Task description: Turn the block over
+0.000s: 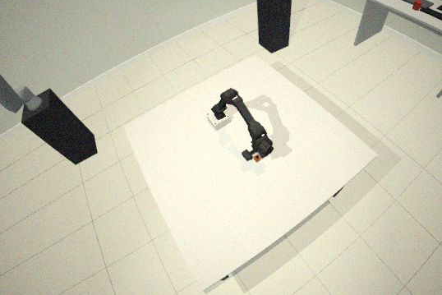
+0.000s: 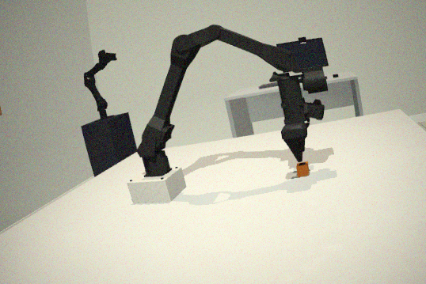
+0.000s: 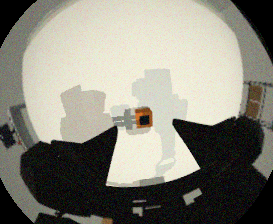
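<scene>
The block is 30 mm below my gripper tip.
</scene>
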